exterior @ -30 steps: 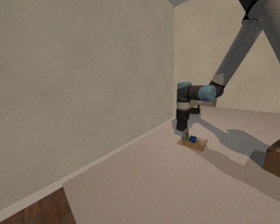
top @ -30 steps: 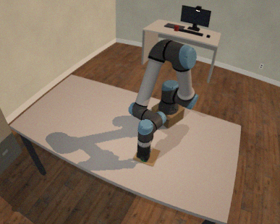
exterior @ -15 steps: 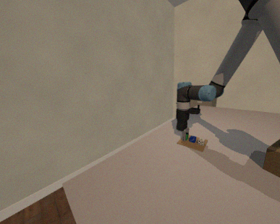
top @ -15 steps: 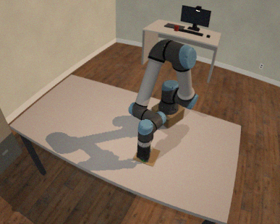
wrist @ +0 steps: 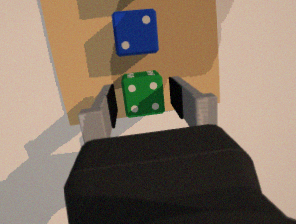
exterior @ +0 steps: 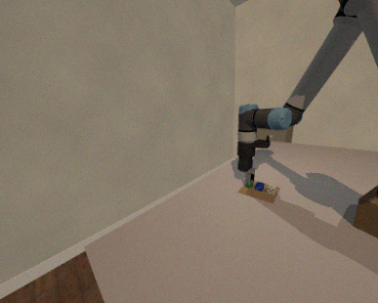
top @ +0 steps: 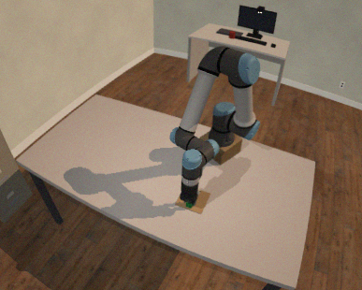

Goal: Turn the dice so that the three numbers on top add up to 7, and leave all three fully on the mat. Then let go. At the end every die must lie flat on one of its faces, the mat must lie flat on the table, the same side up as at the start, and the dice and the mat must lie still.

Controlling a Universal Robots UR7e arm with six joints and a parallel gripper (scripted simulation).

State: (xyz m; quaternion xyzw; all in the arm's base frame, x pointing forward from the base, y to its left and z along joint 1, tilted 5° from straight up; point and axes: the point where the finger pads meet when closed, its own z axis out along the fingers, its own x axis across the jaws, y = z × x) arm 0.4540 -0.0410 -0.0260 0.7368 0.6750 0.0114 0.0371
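My gripper is now 20 mm above the green die. The rest, counted from my hand: white die: 90 mm behind, 10 mm to the left, 20 mm below; blue die: 50 mm behind, 20 mm below; tan mat: 50 mm behind, 40 mm below.
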